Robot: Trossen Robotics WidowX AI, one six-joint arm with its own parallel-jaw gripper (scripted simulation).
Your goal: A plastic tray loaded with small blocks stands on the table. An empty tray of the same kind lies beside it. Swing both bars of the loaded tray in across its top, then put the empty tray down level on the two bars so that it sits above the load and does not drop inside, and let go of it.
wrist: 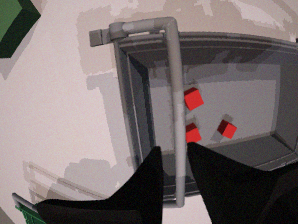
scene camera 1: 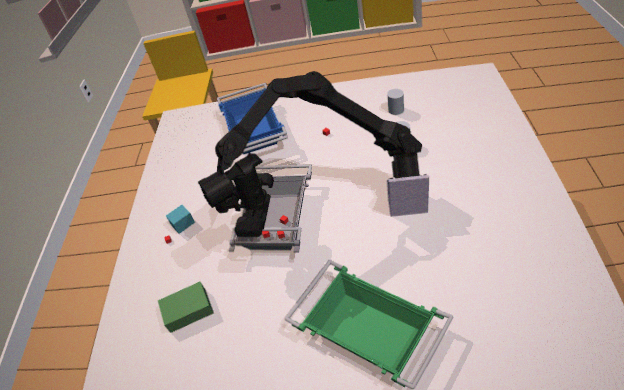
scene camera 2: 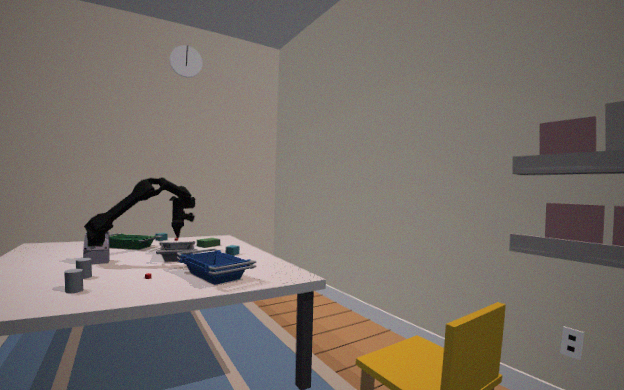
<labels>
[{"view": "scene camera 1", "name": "my gripper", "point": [262,225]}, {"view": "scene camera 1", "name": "green tray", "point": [384,329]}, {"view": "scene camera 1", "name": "green block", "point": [189,305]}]
</labels>
